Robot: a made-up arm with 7 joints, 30 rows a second.
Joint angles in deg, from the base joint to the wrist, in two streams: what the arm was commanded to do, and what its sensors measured. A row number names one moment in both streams.
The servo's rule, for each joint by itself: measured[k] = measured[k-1] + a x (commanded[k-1-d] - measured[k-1]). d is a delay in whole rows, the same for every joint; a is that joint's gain. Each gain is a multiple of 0.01, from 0.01 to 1. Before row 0 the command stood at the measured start. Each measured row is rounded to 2 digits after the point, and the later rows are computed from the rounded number. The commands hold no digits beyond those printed.
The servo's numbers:
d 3
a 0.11 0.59 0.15 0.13 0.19 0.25 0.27
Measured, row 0:
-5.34 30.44 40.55 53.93 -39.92 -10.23 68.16
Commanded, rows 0 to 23:
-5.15 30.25 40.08 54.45 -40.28 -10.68 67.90
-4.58 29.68 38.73 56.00 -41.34 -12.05 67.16
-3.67 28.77 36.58 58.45 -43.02 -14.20 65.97
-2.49 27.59 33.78 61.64 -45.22 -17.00 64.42
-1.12 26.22 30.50 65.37 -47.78 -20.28 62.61
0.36 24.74 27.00 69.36 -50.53 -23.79 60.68
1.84 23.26 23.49 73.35 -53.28 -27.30 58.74
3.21 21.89 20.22 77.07 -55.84 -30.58 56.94
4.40 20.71 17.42 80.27 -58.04 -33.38 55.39
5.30 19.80 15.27 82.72 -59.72 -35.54 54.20
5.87 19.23 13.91 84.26 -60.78 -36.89 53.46
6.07 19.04 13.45 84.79 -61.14 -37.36 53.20
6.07 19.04 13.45 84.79 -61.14 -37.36 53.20
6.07 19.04 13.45 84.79 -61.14 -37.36 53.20
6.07 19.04 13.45 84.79 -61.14 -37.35 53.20
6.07 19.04 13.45 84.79 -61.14 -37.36 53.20
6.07 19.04 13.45 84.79 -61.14 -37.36 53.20
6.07 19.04 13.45 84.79 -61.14 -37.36 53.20
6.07 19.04 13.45 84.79 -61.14 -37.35 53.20
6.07 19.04 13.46 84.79 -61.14 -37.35 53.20
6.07 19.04 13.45 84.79 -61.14 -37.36 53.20
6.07 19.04 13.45 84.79 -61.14 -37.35 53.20
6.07 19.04 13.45 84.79 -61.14 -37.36 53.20
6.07 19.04 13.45 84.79 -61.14 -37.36 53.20
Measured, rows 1 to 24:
-5.34 30.44 40.55 53.93 -39.92 -10.23 68.16
-5.34 30.44 40.55 53.93 -39.92 -10.23 68.16
-5.34 30.44 40.55 53.93 -39.92 -10.23 68.16
-5.32 30.33 40.48 54.00 -39.99 -10.34 68.09
-5.24 29.95 40.22 54.26 -40.25 -10.77 67.84
-5.07 29.25 39.67 54.80 -40.78 -11.63 67.34
-4.79 28.27 38.79 55.69 -41.62 -12.97 66.55
-4.39 27.06 37.55 56.95 -42.79 -14.80 65.49
-3.87 25.69 35.97 58.56 -44.26 -17.05 64.19
-3.24 24.26 34.10 60.48 -45.97 -19.61 62.72
-2.53 22.86 32.02 62.64 -47.85 -22.35 61.16
-1.77 21.59 29.83 64.93 -49.79 -25.11 59.60
-0.99 20.53 27.65 67.24 -51.68 -27.72 58.14
-0.24 19.76 25.59 69.45 -53.41 -30.01 56.88
0.45 19.34 23.77 71.44 -54.88 -31.85 55.89
1.07 19.16 22.22 73.18 -56.07 -33.23 55.16
1.62 19.09 20.90 74.69 -57.03 -34.26 54.63
2.11 19.06 19.78 76.00 -57.81 -35.03 54.24
2.55 19.05 18.83 77.14 -58.44 -35.61 53.96
2.94 19.04 18.02 78.13 -58.95 -36.05 53.75
3.28 19.04 17.33 79.00 -59.37 -36.38 53.60
3.59 19.04 16.75 79.75 -59.71 -36.62 53.49
3.86 19.04 16.26 80.41 -59.98 -36.80 53.41
4.10 19.04 15.84 80.98 -60.20 -36.94 53.35

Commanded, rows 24 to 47:
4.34 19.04 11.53 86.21 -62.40 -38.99 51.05
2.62 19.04 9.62 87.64 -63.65 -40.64 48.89
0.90 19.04 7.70 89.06 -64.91 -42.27 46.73
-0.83 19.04 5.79 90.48 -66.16 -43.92 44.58
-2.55 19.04 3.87 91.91 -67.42 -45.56 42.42
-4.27 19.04 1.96 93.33 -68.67 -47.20 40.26
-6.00 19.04 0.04 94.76 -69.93 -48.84 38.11
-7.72 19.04 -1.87 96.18 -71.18 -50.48 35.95
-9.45 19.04 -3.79 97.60 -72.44 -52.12 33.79
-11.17 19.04 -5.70 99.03 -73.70 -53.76 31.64
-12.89 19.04 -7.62 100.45 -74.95 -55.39 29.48
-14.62 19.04 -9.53 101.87 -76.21 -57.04 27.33
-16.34 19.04 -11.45 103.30 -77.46 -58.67 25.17
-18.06 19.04 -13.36 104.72 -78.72 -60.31 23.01
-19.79 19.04 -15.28 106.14 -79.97 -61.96 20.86
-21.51 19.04 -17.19 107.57 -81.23 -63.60 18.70
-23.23 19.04 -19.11 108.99 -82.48 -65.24 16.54
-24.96 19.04 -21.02 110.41 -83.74 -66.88 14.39
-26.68 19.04 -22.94 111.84 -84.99 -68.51 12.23
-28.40 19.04 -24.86 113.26 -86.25 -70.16 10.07
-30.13 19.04 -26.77 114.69 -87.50 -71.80 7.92
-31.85 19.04 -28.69 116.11 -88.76 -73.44 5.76
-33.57 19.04 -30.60 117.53 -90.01 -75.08 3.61
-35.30 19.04 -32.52 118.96 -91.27 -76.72 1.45
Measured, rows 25 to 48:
4.32 19.04 15.48 81.48 -60.38 -37.04 53.31
4.51 19.04 15.18 81.91 -60.52 -37.12 53.28
4.68 19.04 14.92 82.28 -60.64 -37.18 53.26
4.64 19.04 14.41 82.79 -60.97 -37.63 52.66
4.42 19.04 13.69 83.42 -61.48 -38.38 51.64
4.03 19.04 12.79 84.15 -62.13 -39.35 50.31
3.50 19.04 11.74 84.97 -62.90 -40.49 48.76
2.83 19.04 10.56 85.87 -63.76 -41.76 47.05
2.05 19.04 9.27 86.84 -64.69 -43.12 45.22
1.16 19.04 7.89 87.87 -65.69 -44.55 43.30
0.18 19.04 6.43 88.95 -66.73 -46.03 41.32
-0.88 19.04 4.90 90.07 -67.81 -47.55 39.29
-2.01 19.04 3.31 91.23 -68.93 -49.10 37.22
-3.21 19.04 1.67 92.43 -70.07 -50.67 35.13
-4.47 19.04 -0.01 93.66 -71.24 -52.26 33.02
-5.78 19.04 -1.73 94.91 -72.42 -53.86 30.90
-7.13 19.04 -3.47 96.19 -73.62 -55.47 28.77
-8.52 19.04 -5.24 97.48 -74.83 -57.09 26.63
-9.95 19.04 -7.03 98.79 -76.05 -58.72 24.49
-11.41 19.04 -8.84 100.12 -77.27 -60.35 22.34
-12.90 19.04 -10.67 101.46 -78.50 -61.98 20.19
-14.42 19.04 -12.51 102.81 -79.73 -63.61 18.04
-15.96 19.04 -14.36 104.17 -80.97 -65.25 15.89
-17.52 19.04 -16.22 105.54 -82.21 -66.89 13.74

